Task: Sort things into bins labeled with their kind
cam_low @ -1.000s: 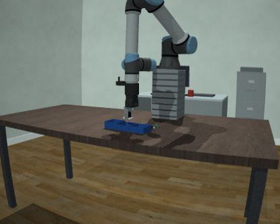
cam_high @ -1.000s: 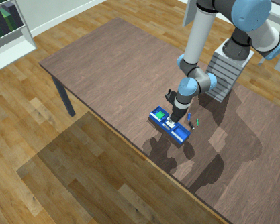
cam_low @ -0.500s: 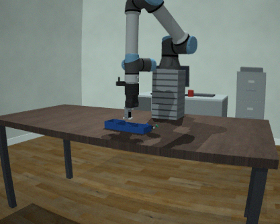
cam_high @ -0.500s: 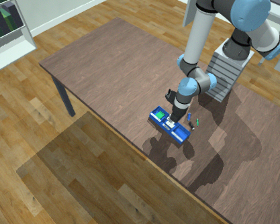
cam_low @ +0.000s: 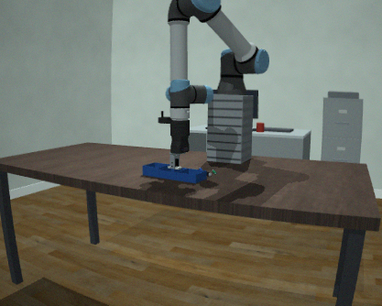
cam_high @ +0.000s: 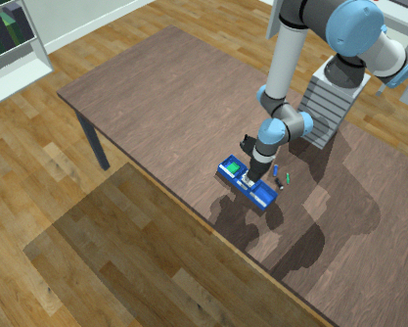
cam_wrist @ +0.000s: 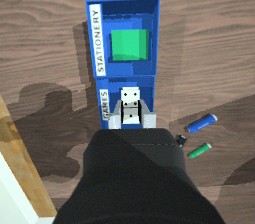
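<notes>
Now: hand 30 mm above the blue three-part bin and 10 mm short of it. Round my hand: blue cylinder (130 mm behind, 50 mm below, 40 mm to the left); then black cylinder (90 mm to the left, 90 mm behind, 50 mm below); then green block (80 mm to the right, 40 mm below).
</notes>
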